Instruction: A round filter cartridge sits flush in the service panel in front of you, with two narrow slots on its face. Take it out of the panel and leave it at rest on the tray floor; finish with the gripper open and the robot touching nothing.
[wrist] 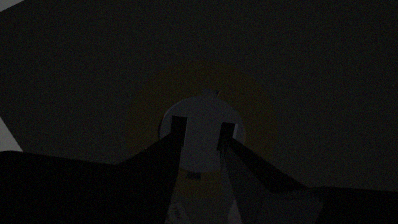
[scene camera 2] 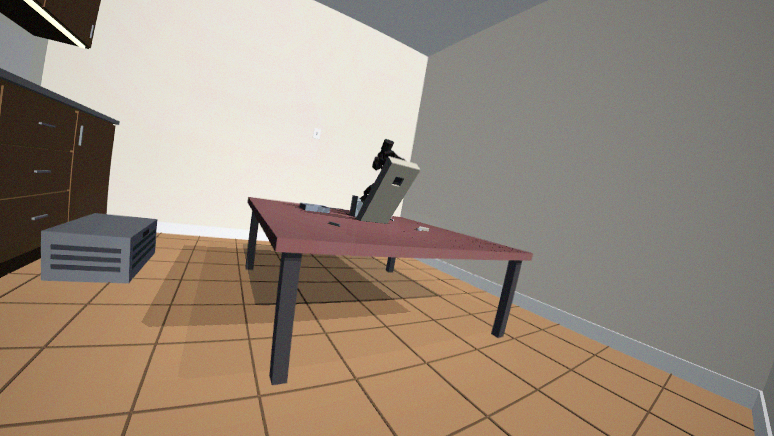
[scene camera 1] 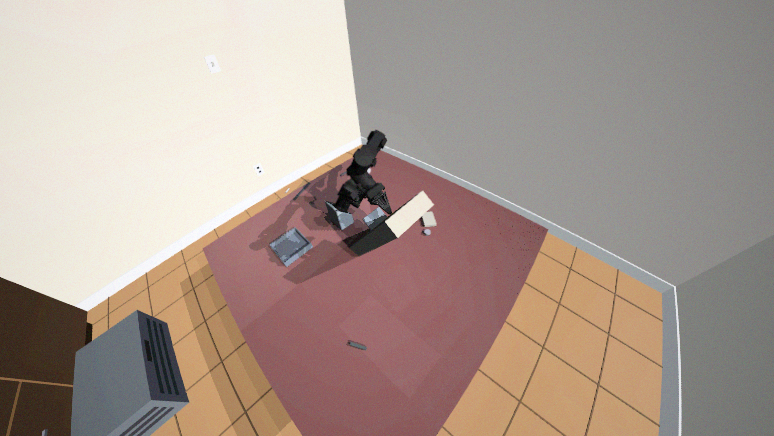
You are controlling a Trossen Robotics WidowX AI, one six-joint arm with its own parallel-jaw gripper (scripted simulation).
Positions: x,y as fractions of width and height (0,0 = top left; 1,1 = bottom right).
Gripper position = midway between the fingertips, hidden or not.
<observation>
In view: my gripper (scene camera 1: 0.50,0.49), a round pale filter cartridge (wrist: 0.51,0.54), a beige panel (scene camera 2: 0.51,0.40) and a grey tray (scene camera 1: 0.38,0.57).
My gripper shows as well in the wrist view (wrist: 0.51,0.63). The beige panel is seen too in scene camera 1 (scene camera 1: 0.51,0.52). Scene camera 2 misses the round pale filter cartridge, which is hidden by the beige panel. Scene camera 1 does not show the round pale filter cartridge, which is hidden by the beige panel.
</observation>
